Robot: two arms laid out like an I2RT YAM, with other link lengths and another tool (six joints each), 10 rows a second.
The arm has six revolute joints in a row. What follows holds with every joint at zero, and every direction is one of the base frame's. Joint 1 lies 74.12 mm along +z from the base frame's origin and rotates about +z. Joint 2 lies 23.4 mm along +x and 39.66 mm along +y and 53.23 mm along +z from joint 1 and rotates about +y. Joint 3 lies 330 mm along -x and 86 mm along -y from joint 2 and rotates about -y. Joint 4 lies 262.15 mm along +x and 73.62 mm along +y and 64.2 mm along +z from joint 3 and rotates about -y. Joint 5 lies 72.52 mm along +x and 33.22 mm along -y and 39.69 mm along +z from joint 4 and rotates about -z. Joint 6 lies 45.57 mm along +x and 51.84 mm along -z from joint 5 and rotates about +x. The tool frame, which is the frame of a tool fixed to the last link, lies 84 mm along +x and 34 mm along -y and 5 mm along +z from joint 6; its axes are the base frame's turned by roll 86.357, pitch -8.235 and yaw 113.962 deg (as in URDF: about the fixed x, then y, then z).
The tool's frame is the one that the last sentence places.
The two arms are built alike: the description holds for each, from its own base.
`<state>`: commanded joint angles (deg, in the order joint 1, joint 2, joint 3, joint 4, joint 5, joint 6); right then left.
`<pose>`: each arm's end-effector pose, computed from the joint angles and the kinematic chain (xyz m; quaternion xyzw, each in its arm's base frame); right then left.
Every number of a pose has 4 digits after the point. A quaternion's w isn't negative.
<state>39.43 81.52 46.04 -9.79 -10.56 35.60 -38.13 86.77 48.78 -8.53 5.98 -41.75</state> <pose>0.2783 0.2130 0.1883 -0.5636 -0.6198 -0.5094 0.1967 0.2877 -0.2784 0.2114 0.6813 0.6737 0.1569 0.2396</pose>
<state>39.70 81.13 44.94 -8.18 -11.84 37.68 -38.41 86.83 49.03 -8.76 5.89 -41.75</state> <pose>0.2738 0.2160 0.1860 -0.5662 -0.6070 -0.5158 0.2120 0.2870 -0.2801 0.2121 0.6827 0.6723 0.1569 0.2395</pose>
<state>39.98 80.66 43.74 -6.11 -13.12 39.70 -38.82 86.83 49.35 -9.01 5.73 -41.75</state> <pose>0.2697 0.2194 0.1847 -0.5661 -0.5940 -0.5245 0.2270 0.2859 -0.2824 0.2136 0.6844 0.6701 0.1573 0.2403</pose>
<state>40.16 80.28 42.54 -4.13 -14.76 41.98 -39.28 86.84 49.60 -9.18 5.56 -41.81</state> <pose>0.2650 0.2228 0.1828 -0.5675 -0.5794 -0.5311 0.2455 0.2844 -0.2848 0.2147 0.6860 0.6681 0.1575 0.2412</pose>
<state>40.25 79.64 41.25 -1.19 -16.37 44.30 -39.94 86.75 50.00 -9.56 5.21 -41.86</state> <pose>0.2620 0.2269 0.1842 -0.5635 -0.5626 -0.5447 0.2629 0.2823 -0.2880 0.2170 0.6882 0.6652 0.1586 0.2424</pose>
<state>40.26 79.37 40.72 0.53 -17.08 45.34 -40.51 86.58 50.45 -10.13 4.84 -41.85</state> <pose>0.2617 0.2293 0.1861 -0.5594 -0.5545 -0.5536 0.2704 0.2802 -0.2904 0.2196 0.6901 0.6626 0.1602 0.2430</pose>
